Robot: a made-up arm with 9 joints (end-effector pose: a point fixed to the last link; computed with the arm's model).
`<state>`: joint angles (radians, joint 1 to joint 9).
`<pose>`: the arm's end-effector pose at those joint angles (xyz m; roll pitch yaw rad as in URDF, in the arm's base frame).
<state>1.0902 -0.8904 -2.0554 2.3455 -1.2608 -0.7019 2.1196 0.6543 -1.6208</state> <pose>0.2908 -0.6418 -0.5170 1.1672 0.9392 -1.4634</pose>
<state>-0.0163 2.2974 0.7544 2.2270 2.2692 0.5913 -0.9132 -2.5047 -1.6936</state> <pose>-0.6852 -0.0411 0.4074 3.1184 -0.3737 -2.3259</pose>
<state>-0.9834 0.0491 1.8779 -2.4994 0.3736 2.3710 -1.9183 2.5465 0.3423</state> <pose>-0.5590 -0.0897 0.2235 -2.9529 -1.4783 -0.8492</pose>
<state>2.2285 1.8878 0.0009 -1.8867 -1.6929 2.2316 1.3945 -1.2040 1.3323</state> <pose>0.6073 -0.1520 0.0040 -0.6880 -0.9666 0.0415</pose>
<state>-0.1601 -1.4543 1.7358 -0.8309 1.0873 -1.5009 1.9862 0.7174 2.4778</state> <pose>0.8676 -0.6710 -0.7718 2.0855 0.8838 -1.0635</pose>
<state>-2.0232 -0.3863 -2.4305 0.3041 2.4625 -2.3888 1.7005 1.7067 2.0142</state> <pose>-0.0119 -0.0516 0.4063 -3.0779 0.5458 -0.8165</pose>
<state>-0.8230 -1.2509 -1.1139 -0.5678 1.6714 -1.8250 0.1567 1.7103 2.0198</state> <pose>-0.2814 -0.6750 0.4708 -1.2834 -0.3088 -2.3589</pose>
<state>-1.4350 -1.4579 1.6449 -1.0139 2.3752 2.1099 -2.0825 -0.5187 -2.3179</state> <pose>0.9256 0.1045 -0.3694 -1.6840 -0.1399 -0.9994</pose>
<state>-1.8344 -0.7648 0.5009 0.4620 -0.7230 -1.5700 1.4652 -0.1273 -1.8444</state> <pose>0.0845 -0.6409 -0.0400 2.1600 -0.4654 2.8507</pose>
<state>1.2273 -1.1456 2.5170 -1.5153 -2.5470 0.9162 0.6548 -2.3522 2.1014</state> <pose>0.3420 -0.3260 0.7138 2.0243 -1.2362 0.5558</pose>
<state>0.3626 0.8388 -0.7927 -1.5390 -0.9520 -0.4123 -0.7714 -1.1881 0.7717</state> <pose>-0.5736 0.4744 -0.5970 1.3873 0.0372 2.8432</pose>
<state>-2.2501 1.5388 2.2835 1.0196 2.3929 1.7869 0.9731 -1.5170 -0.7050</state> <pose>-0.0785 0.1820 0.7453 1.3779 -0.7346 -1.0667</pose>
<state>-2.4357 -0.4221 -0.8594 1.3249 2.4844 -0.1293 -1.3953 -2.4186 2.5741</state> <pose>-0.1939 -0.8339 -0.4039 0.1403 0.5787 -1.5877</pose>
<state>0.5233 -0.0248 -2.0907 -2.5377 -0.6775 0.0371 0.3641 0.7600 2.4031</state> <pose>-0.1896 -0.4788 -0.1342 -2.1746 1.2989 -1.7493</pose>
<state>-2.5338 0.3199 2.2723 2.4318 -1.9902 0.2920 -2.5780 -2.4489 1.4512</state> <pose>-0.3669 0.7828 0.3768 1.2775 -0.5261 2.8547</pose>
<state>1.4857 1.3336 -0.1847 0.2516 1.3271 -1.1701 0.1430 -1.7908 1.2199</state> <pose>-0.6729 0.4058 -0.0761 -1.1549 0.2201 -2.1339</pose>
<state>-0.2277 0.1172 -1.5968 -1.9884 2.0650 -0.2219 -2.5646 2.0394 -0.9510</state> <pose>-0.3488 0.1998 0.3000 1.3230 0.2167 1.4843</pose>
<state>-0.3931 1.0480 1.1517 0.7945 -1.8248 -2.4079 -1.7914 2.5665 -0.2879</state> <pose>-0.1213 0.2080 0.4031 -2.9971 0.3425 2.2614</pose>
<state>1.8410 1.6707 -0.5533 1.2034 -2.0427 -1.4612 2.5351 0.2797 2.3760</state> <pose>0.5692 -0.2617 -0.2808 -1.3983 0.5150 -0.8522</pose>
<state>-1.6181 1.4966 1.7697 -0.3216 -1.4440 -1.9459 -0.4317 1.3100 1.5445</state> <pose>-0.6162 -0.2004 0.3024 2.0741 -0.0420 0.3142</pose>
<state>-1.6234 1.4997 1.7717 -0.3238 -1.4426 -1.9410 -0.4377 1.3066 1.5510</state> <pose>-0.6175 -0.1990 0.3052 2.0704 -0.0401 0.3207</pose>
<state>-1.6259 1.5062 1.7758 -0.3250 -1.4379 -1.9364 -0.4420 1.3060 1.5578</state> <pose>-0.6204 -0.1968 0.3107 2.0643 -0.0323 0.3181</pose>
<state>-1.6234 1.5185 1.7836 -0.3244 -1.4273 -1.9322 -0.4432 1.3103 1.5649</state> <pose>-0.6259 -0.1932 0.3209 2.0535 -0.0142 0.2993</pose>
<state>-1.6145 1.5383 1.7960 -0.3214 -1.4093 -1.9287 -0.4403 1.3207 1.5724</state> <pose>-0.6346 -0.1873 0.3375 2.0353 0.0164 0.2596</pose>
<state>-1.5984 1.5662 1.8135 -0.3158 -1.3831 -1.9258 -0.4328 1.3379 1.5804</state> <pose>-0.6469 -0.1780 0.3613 2.0061 0.0597 0.1959</pose>
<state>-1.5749 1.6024 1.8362 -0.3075 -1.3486 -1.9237 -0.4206 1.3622 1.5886</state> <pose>-0.6628 -0.1639 0.3929 1.9619 0.1128 0.1055</pose>
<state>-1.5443 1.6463 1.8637 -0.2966 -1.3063 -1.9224 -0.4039 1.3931 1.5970</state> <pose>-0.6821 -0.1431 0.4324 1.8981 0.1695 -0.0131</pose>
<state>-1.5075 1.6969 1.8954 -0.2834 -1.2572 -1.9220 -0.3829 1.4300 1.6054</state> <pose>-0.7042 -0.1133 0.4790 1.8121 0.2210 -0.1605</pose>
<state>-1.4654 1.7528 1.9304 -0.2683 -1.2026 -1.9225 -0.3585 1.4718 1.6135</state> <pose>-0.7280 -0.0721 0.5313 1.7046 0.2557 -0.3342</pose>
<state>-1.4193 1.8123 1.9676 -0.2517 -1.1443 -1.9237 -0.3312 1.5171 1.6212</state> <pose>-0.7519 -0.0175 0.5868 1.5822 0.2627 -0.5267</pose>
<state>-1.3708 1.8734 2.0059 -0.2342 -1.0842 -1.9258 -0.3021 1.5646 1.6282</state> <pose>-0.7742 0.0513 0.6418 1.4580 0.2353 -0.7257</pose>
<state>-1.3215 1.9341 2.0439 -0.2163 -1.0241 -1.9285 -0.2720 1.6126 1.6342</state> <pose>-0.7930 0.1333 0.6923 1.3464 0.1737 -0.9177</pose>
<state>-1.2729 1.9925 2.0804 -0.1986 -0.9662 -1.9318 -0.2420 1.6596 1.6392</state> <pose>-0.8067 0.2254 0.7343 1.2584 0.0853 -1.0928</pose>
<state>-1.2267 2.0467 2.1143 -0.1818 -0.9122 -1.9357 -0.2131 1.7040 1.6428</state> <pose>-0.8150 0.3225 0.7648 1.1989 -0.0186 -1.2467</pose>
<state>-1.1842 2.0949 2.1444 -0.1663 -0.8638 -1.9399 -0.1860 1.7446 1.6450</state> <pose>-0.8184 0.4181 0.7827 1.1671 -0.1261 -1.3796</pose>
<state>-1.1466 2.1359 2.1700 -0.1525 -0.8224 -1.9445 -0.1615 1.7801 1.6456</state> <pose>-0.8182 0.5061 0.7892 1.1591 -0.2267 -1.4925</pose>
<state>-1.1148 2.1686 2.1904 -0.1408 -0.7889 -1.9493 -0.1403 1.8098 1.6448</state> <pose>-0.8164 0.5808 0.7869 1.1686 -0.3129 -1.5862</pose>
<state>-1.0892 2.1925 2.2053 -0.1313 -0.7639 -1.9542 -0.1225 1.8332 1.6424</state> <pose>-0.8148 0.6388 0.7792 1.1892 -0.3805 -1.6608</pose>
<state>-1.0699 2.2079 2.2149 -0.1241 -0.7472 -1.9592 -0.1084 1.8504 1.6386</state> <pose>-0.8148 0.6790 0.7695 1.2145 -0.4285 -1.7157</pose>
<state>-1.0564 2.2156 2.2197 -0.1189 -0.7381 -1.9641 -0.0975 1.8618 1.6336</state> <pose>-0.8169 0.7024 0.7602 1.2397 -0.4583 -1.7515</pose>
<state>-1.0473 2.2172 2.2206 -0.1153 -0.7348 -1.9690 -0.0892 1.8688 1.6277</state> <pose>-0.8212 0.7123 0.7520 1.2629 -0.4743 -1.7716</pose>
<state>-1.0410 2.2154 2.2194 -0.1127 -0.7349 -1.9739 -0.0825 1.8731 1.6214</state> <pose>-0.8266 0.7143 0.7449 1.2838 -0.4821 -1.7822</pose>
